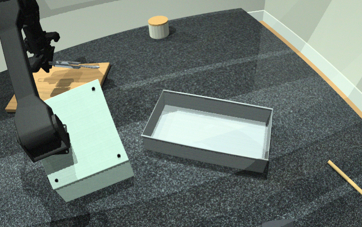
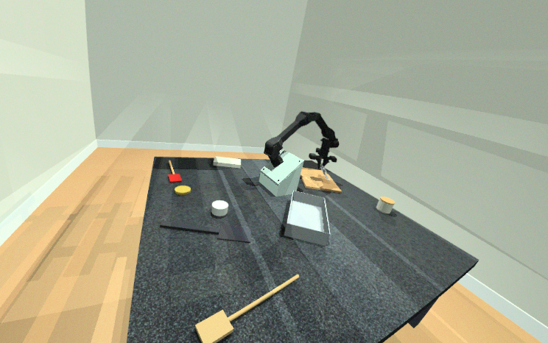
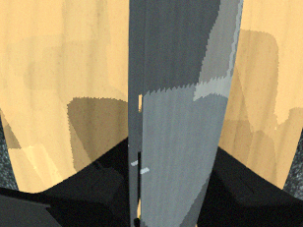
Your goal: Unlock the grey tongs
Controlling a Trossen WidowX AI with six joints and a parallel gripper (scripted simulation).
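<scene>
Now: the wooden board 10 mm to the right of my gripper tip and 70 mm below it. Also, from my gripper tip: lidded jar (420 mm ahead, 210 mm to the left, 50 mm below); white block (220 mm behind, 610 mm to the right, 70 mm below); roasting tin (450 mm ahead, 350 mm to the right, 50 mm below).
</scene>
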